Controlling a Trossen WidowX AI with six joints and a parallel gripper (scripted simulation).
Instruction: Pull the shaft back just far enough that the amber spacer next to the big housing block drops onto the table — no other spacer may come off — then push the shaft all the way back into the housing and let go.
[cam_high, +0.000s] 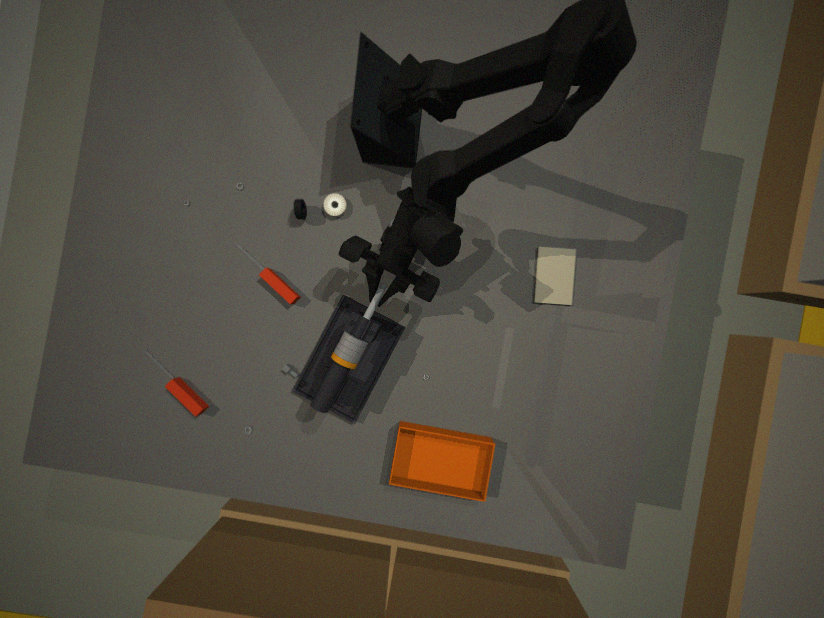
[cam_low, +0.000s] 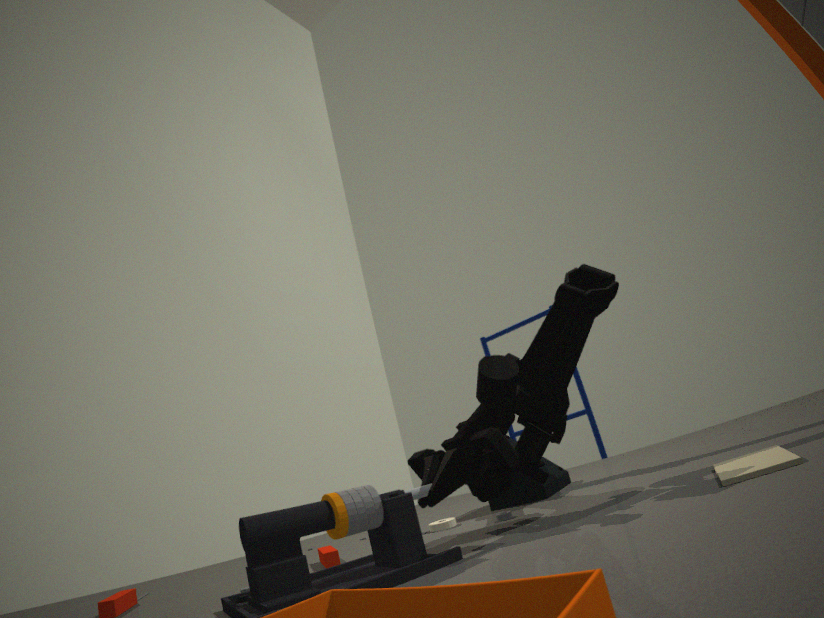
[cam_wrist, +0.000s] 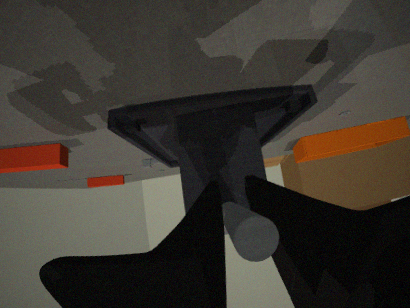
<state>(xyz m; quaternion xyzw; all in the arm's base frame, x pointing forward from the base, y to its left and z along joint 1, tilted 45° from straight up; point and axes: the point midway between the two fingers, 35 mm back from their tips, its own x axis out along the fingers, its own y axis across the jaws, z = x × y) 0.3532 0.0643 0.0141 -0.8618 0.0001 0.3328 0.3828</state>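
Right now my gripper tip is 5 cm short of the shaft, 1 cm to the left of it and 2 cm below it. From my gripper tip the other things lie so: orange tray: 29 cm ahead, 20 cm to the left, 5 cm below; black ring: 16 cm behind, 20 cm to the right, 4 cm below; amber spacer: 12 cm ahead, 3 cm to the right, 2 cm above.
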